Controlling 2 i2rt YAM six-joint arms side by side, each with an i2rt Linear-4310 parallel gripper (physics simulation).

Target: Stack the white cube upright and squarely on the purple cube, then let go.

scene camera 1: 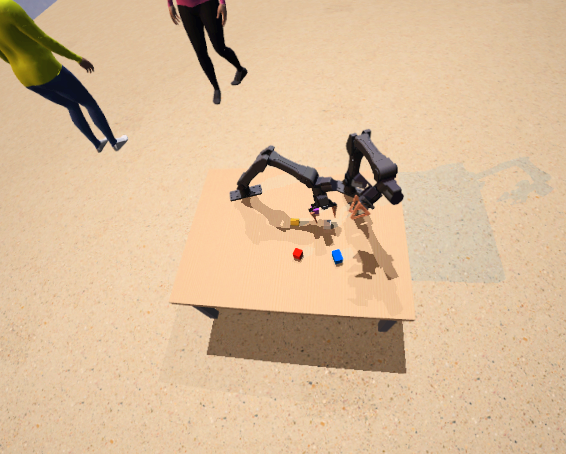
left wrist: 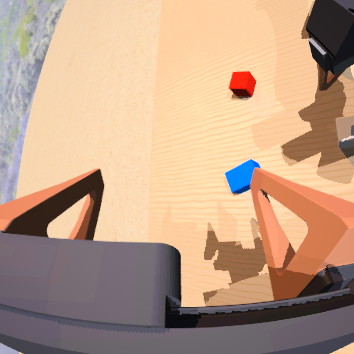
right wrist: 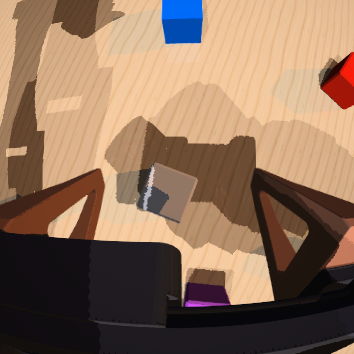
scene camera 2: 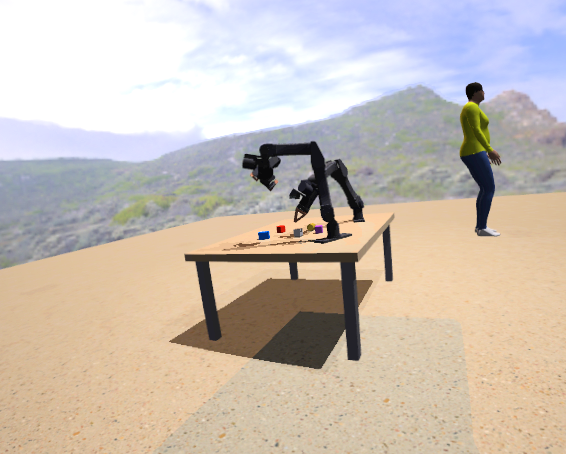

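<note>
The white cube (scene camera 1: 328, 224) (scene camera 2: 298, 232) (left wrist: 345, 129) (right wrist: 172, 192) lies shaded on the table, turned at an angle in the right wrist view. The purple cube (scene camera 1: 315, 211) (scene camera 2: 319, 229) (right wrist: 206, 294) stands apart from it, partly hidden behind the gripper body in the right wrist view. My right gripper (scene camera 1: 325, 218) (right wrist: 177, 176) is open and empty above the white cube, which shows between its fingers in the right wrist view. My left gripper (scene camera 1: 359, 209) (scene camera 2: 263, 182) (left wrist: 176, 176) is open and empty, raised high above the table.
A blue block (scene camera 1: 337, 256) (scene camera 2: 263, 235) (left wrist: 241, 177) (right wrist: 182, 22) and a red cube (scene camera 1: 298, 254) (scene camera 2: 281, 229) (left wrist: 242, 84) (right wrist: 344, 86) lie nearer the table's front in scene camera 1. A yellow cylinder (scene camera 1: 295, 221) (scene camera 2: 311, 227) lies left of the white cube there.
</note>
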